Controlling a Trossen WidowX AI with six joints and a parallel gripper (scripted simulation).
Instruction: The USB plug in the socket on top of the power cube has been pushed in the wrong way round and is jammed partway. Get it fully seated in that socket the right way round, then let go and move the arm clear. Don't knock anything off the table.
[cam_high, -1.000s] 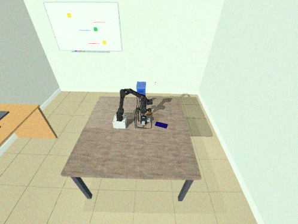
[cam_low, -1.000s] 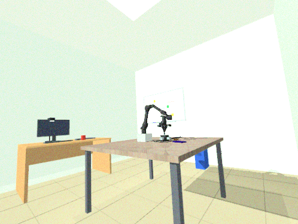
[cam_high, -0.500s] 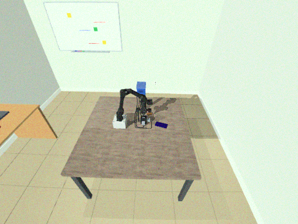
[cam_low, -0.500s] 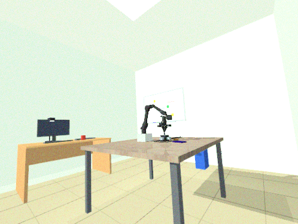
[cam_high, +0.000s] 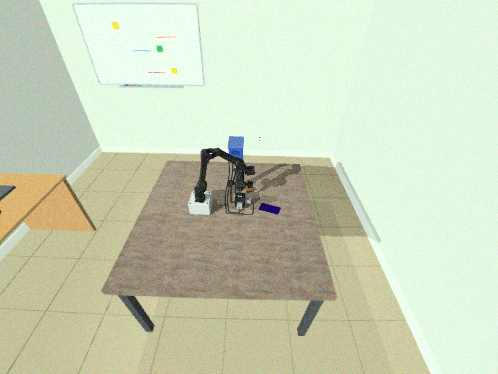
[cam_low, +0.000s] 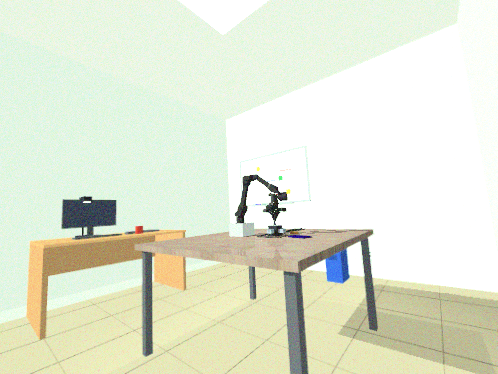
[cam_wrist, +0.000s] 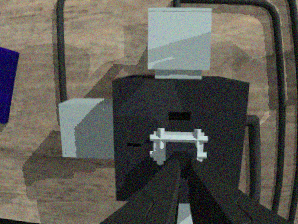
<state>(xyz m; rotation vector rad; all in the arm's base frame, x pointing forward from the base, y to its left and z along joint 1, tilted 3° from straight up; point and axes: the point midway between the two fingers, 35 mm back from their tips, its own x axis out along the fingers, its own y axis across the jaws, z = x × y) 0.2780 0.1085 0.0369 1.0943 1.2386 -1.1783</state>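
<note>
My gripper tip is 2 cm above the metal USB plug. Round my gripper tip: purple flat object 23 cm ahead, 10 cm below, 2 cm to the right.
</note>
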